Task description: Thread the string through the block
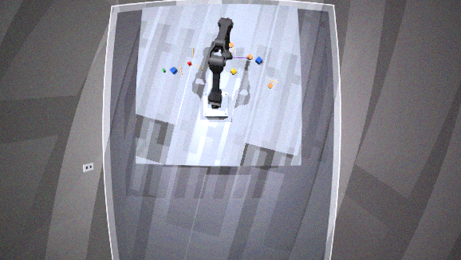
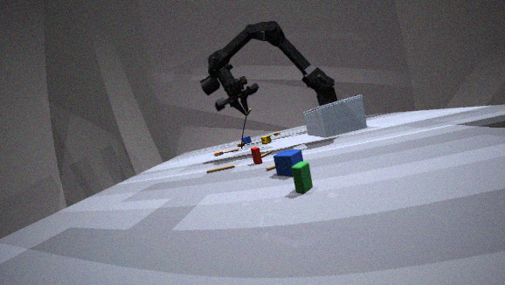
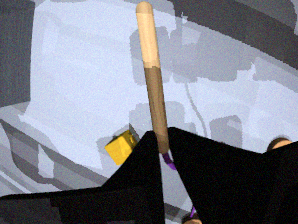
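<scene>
Right now my gripper tip is 70 mm past the yellow wooden block, 60 mm to the left of it and 120 mm above it. The rest, counted from my gripper tip: thin wooden stick: 10 mm to the left; round orange button: 20 mm ahead, 200 mm to the right, 130 mm below; red block: 60 mm ahead, 260 mm to the left, 120 mm below.
</scene>
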